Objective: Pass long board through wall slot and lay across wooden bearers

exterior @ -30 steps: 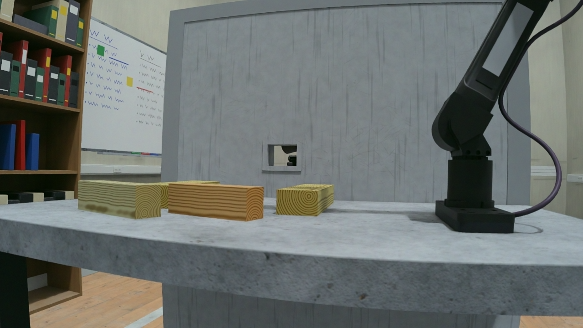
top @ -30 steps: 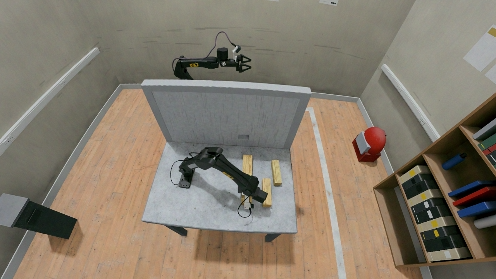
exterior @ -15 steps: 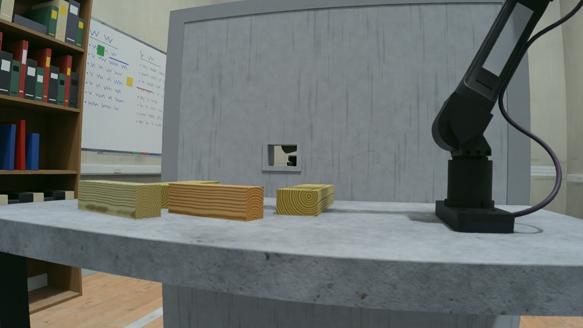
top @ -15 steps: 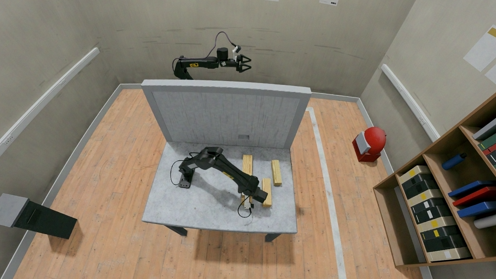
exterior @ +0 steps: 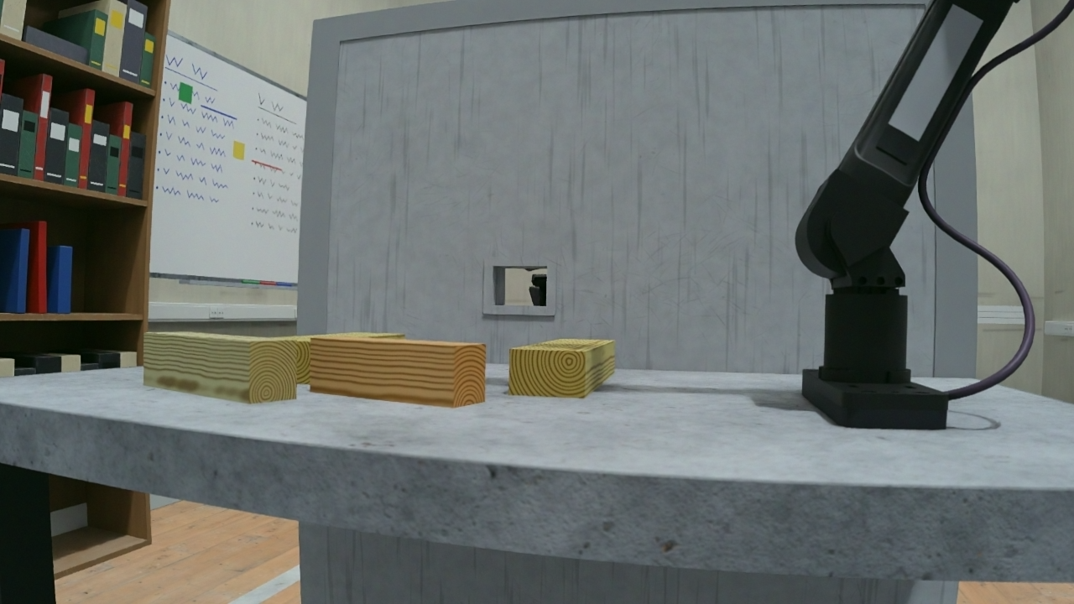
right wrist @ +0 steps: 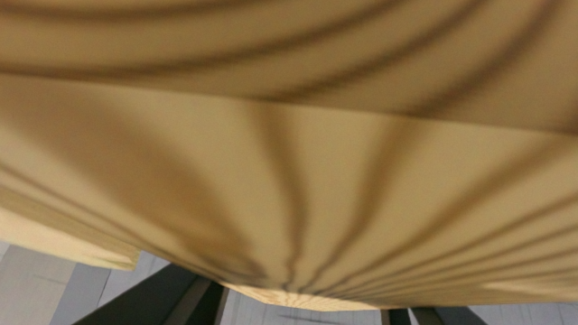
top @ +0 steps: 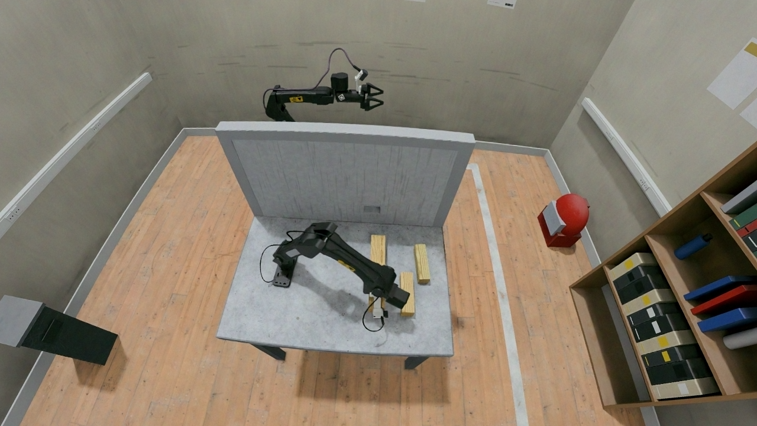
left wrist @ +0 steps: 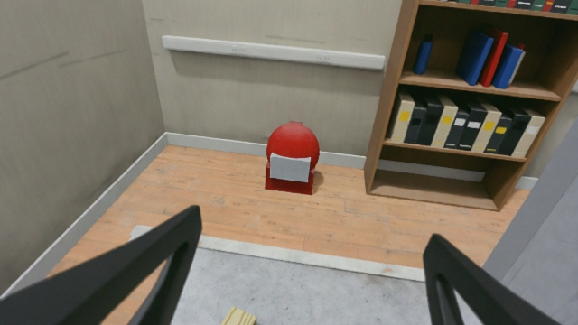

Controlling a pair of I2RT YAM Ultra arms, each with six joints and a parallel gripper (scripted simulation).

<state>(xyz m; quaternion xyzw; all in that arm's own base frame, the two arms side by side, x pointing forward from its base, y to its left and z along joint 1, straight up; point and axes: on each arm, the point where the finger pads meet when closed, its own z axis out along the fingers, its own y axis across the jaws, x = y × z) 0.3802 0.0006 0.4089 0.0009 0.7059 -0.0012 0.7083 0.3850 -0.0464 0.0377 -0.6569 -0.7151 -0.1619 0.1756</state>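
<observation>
Right now my right hand is 50 mm to the right of the long board.
</observation>
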